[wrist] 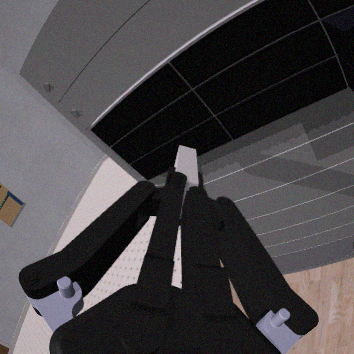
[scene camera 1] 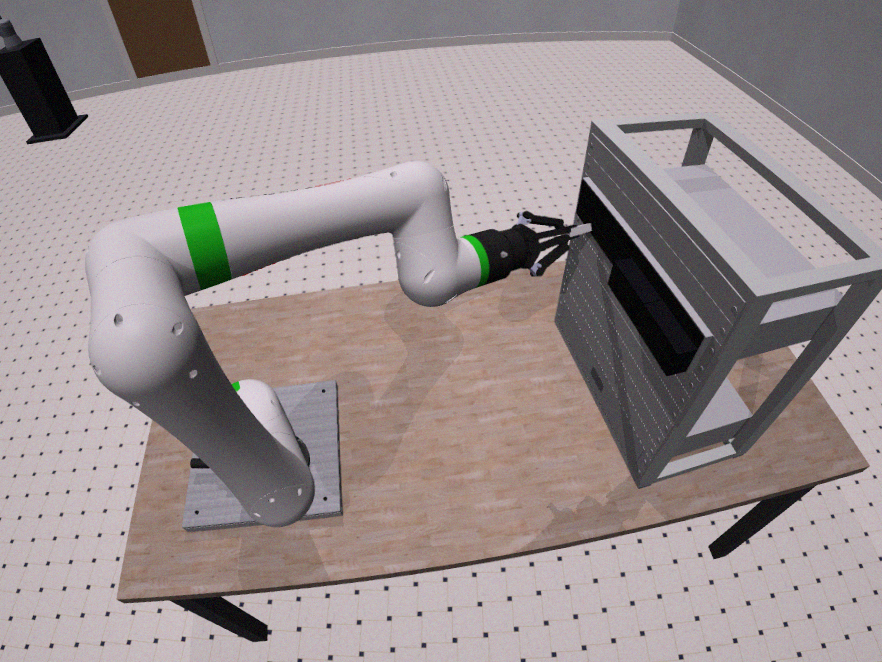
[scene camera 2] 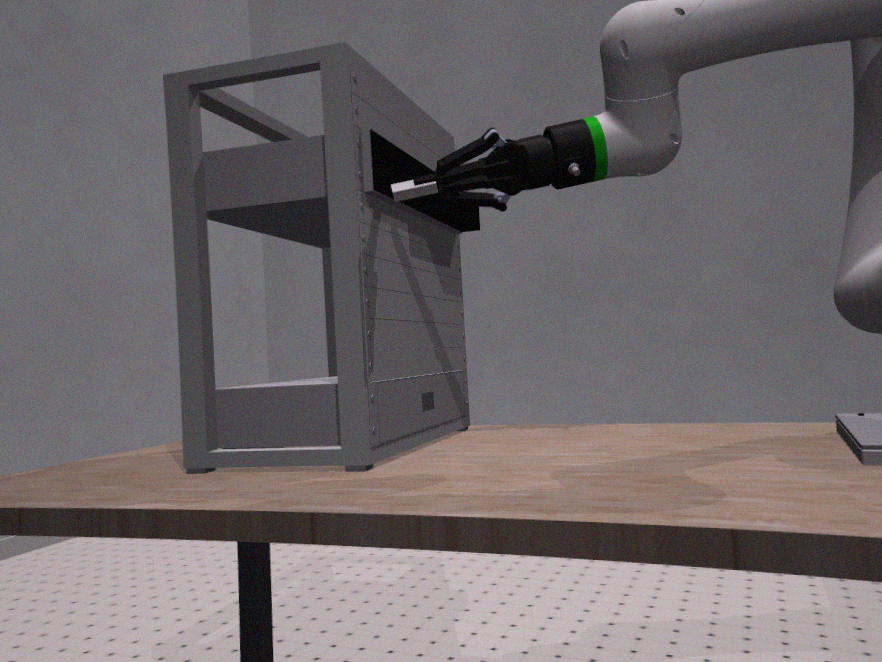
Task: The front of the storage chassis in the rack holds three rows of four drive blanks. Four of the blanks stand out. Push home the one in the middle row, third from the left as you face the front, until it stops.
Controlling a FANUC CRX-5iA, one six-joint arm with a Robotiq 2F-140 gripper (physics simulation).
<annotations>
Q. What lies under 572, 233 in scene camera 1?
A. The gripper.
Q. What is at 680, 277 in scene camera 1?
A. A grey rack.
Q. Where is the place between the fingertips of the gripper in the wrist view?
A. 183, 159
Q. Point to a grey rack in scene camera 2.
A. At 392, 274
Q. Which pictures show the gripper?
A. The wrist view, scene camera 1 and scene camera 2: all of them.
</annotations>
